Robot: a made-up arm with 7 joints.
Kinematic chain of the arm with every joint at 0, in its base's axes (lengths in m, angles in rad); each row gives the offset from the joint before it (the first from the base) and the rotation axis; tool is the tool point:
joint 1: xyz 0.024 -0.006 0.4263 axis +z
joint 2: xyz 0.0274 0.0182 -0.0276 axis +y
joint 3: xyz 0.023 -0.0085 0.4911 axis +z
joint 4: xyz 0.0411 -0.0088 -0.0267 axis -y
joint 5: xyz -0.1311 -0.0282 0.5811 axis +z
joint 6: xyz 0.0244 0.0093 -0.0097 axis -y
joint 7: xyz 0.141 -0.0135 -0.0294 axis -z
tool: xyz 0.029 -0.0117 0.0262
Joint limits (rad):
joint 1: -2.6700..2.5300
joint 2: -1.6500..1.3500
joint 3: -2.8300..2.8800
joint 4: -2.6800..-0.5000
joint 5: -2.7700..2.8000
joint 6: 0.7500..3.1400
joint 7: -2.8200..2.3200
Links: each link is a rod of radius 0.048 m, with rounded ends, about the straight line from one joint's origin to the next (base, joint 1, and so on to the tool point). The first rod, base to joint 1, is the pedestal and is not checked.
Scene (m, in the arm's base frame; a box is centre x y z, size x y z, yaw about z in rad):
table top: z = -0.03
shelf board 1: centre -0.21 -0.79 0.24 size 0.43 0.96 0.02 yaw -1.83
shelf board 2: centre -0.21 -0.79 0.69 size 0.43 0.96 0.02 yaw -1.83
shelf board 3: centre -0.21 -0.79 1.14 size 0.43 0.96 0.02 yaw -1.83
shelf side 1: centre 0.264 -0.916 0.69 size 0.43 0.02 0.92 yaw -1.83
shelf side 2: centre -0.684 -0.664 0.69 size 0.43 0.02 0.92 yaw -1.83
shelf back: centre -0.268 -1.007 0.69 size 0.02 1 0.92 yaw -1.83
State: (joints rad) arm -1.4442 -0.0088 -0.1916 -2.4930 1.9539 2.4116 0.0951
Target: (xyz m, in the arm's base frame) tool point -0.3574 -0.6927 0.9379
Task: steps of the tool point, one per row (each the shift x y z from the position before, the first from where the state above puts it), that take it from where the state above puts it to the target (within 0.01 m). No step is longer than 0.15 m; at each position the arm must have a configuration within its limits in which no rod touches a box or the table.
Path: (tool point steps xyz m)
1: -0.0202 0.0479 0.1038
2: -0.0137 0.0709 0.0897
3: -0.0027 0.0879 0.0705
4: 0.0109 0.0971 0.0480
5: -0.0485 -0.1056 0.0878
6: -0.0607 -0.1101 0.0731
7: -0.0610 -0.1097 0.0571
8: -0.0461 -0.1082 0.0409

